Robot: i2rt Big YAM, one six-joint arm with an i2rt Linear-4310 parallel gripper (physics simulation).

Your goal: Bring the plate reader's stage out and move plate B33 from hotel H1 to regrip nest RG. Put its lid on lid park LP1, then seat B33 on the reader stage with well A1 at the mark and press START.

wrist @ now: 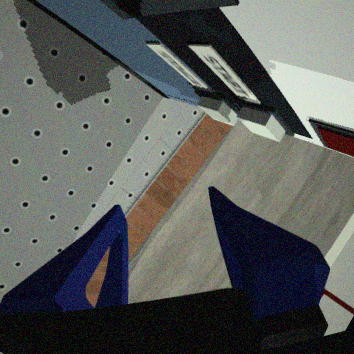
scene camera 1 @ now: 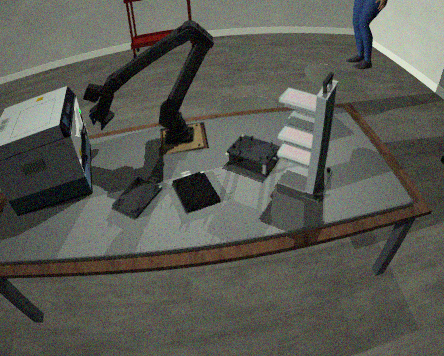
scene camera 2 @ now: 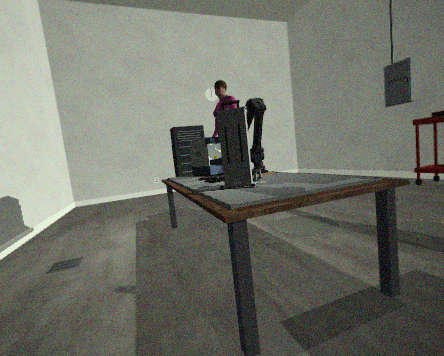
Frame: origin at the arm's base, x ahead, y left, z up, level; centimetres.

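Where they show: gripper, fingertip midpoint: (wrist: 165, 204) (scene camera 1: 98, 126); arm's base, origin of the base link: (scene camera 1: 180, 136).
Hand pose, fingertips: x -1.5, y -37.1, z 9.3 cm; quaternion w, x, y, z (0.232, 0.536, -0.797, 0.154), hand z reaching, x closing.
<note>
Things, the pixels of their top centre, and the offset from my fingertips. "spot": a spot on its surface instead.
- plate reader, middle of its top: (scene camera 1: 29, 114) (scene camera 2: 213, 138) dx +21.3, dy -19.0, dz +23.4 cm
- reader's dark front panel, surface spot: (wrist: 175, 30) spot: dx +7.0, dy -4.6, dz +1.3 cm
- START label, surface spot: (wrist: 225, 74) spot: dx +4.5, dy -5.3, dz +2.0 cm
- second label, surface spot: (wrist: 177, 65) spot: dx +4.6, dy -5.3, dz -1.2 cm
- dark nest with corner posts, middle of its top: (scene camera 1: 253, 144) (scene camera 2: 249, 167) dx +20.3, dy +66.3, dz -2.2 cm
My gripper (scene camera 1: 102, 124) (wrist: 165, 204) is partly open and empty, with dark blue fingers. It hangs in the air beside the front of the plate reader (scene camera 1: 37, 160). In the wrist view, the reader's dark front panel (wrist: 175, 30) bears a START label (wrist: 225, 74) and a second label (wrist: 177, 65). Two pale button blocks (wrist: 217, 110) (wrist: 263, 124) stand at the label ends, beyond the fingertips. No stage is seen outside the reader. The hotel (scene camera 1: 324, 145) (scene camera 2: 235, 147) holds several pale plates (scene camera 1: 296, 136); their names are unreadable. The dark nest with corner posts (scene camera 1: 252, 150) stands left of it.
Two flat dark pads (scene camera 1: 137, 197) (scene camera 1: 196, 191) lie on the table between reader and nest; their labels are unreadable. The arm's base stands on a wooden plate (scene camera 1: 200, 137). A red cart (scene camera 1: 152, 39) (scene camera 2: 427, 169) and people (scene camera 1: 366, 30) (scene camera 2: 225, 105) are beyond the table.
</note>
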